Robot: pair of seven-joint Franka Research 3 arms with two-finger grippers.
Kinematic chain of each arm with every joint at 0, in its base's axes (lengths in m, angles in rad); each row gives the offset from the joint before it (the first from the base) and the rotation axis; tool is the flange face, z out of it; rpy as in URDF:
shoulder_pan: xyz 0 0 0.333 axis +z
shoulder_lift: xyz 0 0 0 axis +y
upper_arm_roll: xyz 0 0 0.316 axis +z
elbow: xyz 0.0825 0 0 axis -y
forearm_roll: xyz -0.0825 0 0.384 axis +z
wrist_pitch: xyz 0 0 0 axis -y
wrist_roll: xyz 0.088 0 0 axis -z
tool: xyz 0 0 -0.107 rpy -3.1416 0 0
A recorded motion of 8 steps. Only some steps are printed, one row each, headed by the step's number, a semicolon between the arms.
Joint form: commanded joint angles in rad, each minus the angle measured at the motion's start. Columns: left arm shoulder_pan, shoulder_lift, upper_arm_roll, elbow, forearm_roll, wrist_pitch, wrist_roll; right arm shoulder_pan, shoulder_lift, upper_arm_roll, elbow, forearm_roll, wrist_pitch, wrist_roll.
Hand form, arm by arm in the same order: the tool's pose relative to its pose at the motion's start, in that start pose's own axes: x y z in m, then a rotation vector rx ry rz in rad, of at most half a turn. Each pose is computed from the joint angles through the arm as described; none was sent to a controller.
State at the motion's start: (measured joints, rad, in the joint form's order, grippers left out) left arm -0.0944 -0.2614 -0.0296 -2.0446 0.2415 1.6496 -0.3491; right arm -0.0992 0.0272 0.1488 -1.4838 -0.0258 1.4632 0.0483
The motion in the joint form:
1: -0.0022 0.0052 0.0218 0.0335 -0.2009 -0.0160 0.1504; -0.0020 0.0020 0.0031 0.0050 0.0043 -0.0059 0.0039
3: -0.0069 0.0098 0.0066 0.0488 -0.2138 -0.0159 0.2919; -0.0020 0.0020 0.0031 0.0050 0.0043 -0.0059 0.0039
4: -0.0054 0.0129 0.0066 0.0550 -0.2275 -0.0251 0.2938; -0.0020 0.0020 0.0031 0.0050 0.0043 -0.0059 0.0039
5: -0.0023 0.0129 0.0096 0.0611 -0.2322 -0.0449 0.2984; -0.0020 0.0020 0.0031 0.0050 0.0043 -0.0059 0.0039
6: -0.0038 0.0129 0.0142 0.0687 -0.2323 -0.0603 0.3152; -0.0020 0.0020 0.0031 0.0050 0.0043 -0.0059 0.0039
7: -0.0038 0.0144 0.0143 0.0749 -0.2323 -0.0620 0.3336; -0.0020 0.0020 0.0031 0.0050 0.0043 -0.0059 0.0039
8: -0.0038 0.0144 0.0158 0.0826 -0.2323 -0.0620 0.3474; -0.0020 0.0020 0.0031 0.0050 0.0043 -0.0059 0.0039
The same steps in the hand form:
1: -0.0014 0.0071 -0.0115 -0.2031 -0.0470 0.1138; -0.0001 -0.0009 -0.0007 0.0045 -0.0031 0.0024
3: -0.0025 0.0169 -0.0193 -0.2156 -0.0208 0.2712; -0.0001 -0.0009 -0.0007 0.0045 -0.0031 0.0024
4: -0.0025 0.0173 -0.0202 -0.2281 -0.0295 0.2714; -0.0001 -0.0009 -0.0007 0.0045 -0.0031 0.0024
5: -0.0034 0.0142 -0.0207 -0.2316 -0.0444 0.2715; -0.0001 -0.0009 -0.0007 0.0045 -0.0031 0.0024
6: -0.0040 0.0117 -0.0225 -0.2321 -0.0508 0.2862; -0.0001 -0.0009 -0.0007 0.0045 -0.0031 0.0024
7: -0.0034 0.0113 -0.0246 -0.2333 -0.0457 0.3041; -0.0001 -0.0009 -0.0007 0.0045 -0.0031 0.0024
8: -0.0027 0.0098 -0.0279 -0.2354 -0.0368 0.3154; -0.0001 -0.0009 -0.0007 0.0045 -0.0031 0.0024

